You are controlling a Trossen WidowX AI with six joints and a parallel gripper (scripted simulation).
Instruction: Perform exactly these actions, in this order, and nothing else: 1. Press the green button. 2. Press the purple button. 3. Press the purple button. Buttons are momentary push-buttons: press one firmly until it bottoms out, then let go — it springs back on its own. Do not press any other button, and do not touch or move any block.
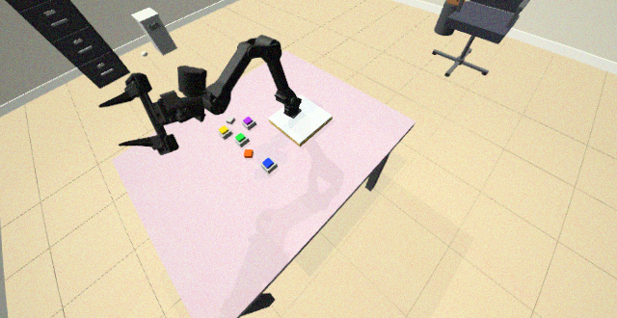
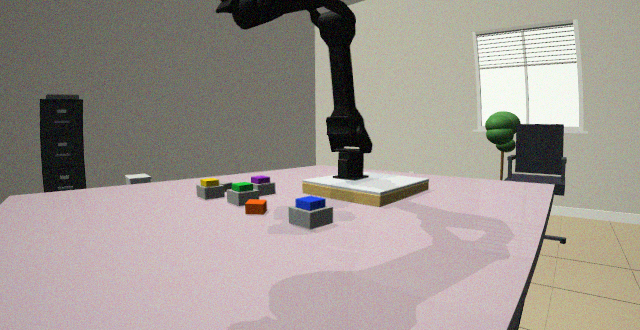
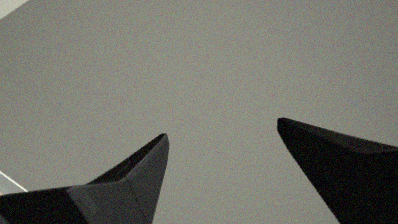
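My gripper tip is now 44 cm above the green button, 27 cm past it and 12 cm to the left of it. The rest, counted from my gripper tip: blue button (44 cm below, 25 cm behind, 8 cm to the left); yellow button (44 cm below, 26 cm behind, 22 cm to the right); orange block (47 cm below, 24 cm behind, 4 cm to the right).
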